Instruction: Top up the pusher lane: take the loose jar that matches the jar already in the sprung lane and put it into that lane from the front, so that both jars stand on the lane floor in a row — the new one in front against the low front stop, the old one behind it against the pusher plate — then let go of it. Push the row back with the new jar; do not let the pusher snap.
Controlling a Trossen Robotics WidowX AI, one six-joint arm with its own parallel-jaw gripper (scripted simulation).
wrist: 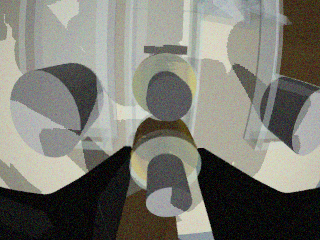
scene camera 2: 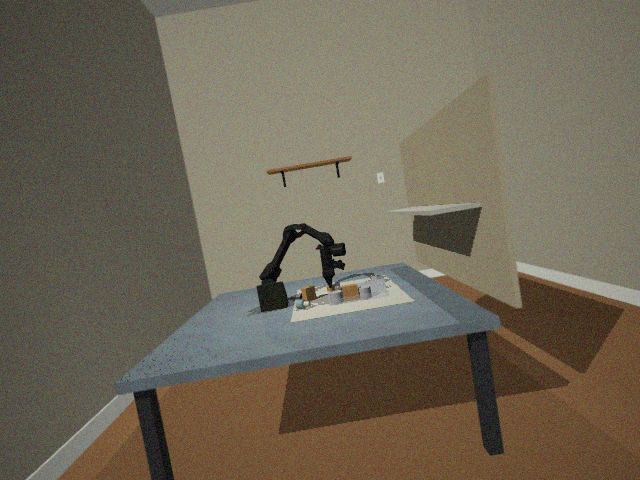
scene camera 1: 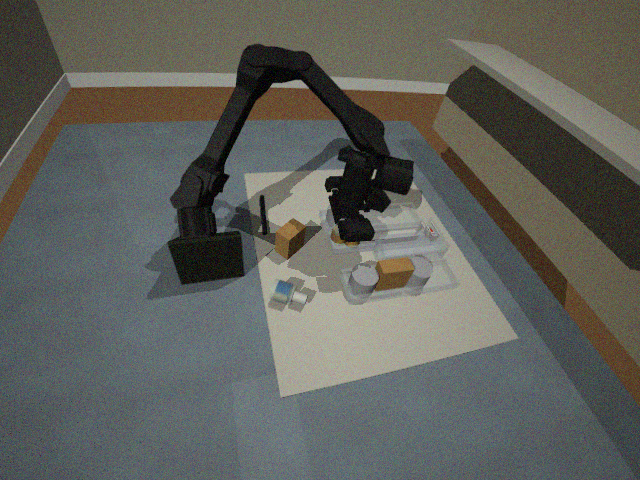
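Observation:
You'd find the gripper (scene camera 1: 340,232), (wrist: 164,154) in this scene. There's a brown box (scene camera 1: 394,273), and another brown box (scene camera 1: 290,237) too. As for the rest, it's a grey cylinder (wrist: 54,106), plus another grey cylinder (scene camera 1: 364,277).

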